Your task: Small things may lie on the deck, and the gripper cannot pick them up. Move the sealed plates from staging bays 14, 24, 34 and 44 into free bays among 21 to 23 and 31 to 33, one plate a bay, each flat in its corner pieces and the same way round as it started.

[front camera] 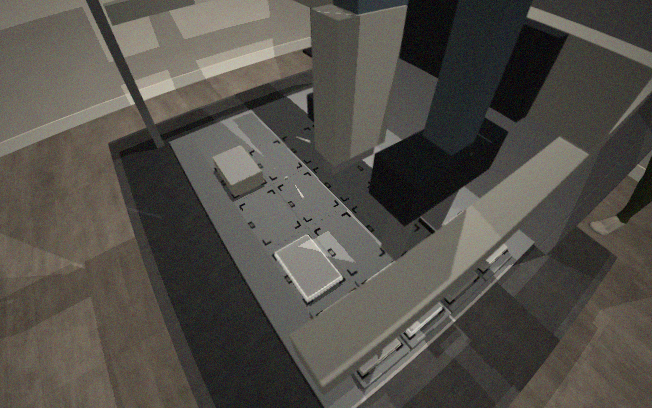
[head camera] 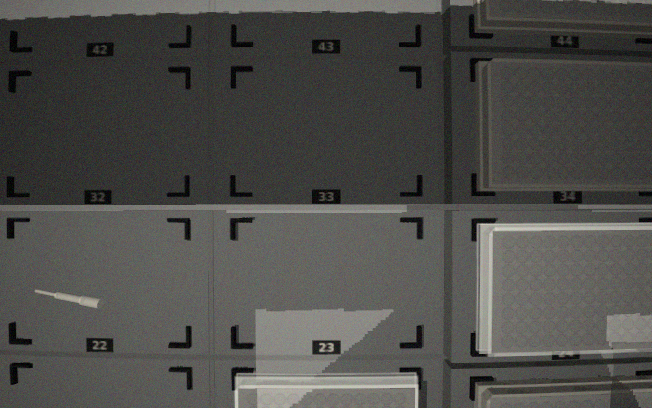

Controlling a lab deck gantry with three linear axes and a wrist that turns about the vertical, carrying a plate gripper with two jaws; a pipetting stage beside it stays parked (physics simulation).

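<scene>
Sealed plates sit in the staging bays at the right of the head view: in bay 24 a bright-rimmed plate, in bay 34 a darker plate, in bay 44 a partly visible plate, and in bay 14 a partly visible plate. Bays 22, 23, 32 and 33 hold no plate. My gripper's black body hangs over the deck behind the pale beam in the front view. Its jaws are hidden, so their opening cannot be told. The gripper does not show in the head view.
A pale tip lies in bay 22. A small pale thing lies near bays 21 and 22, another sliver farther back. A plate fills bay 13; a tall block stands in bay 11. A beam crosses the front.
</scene>
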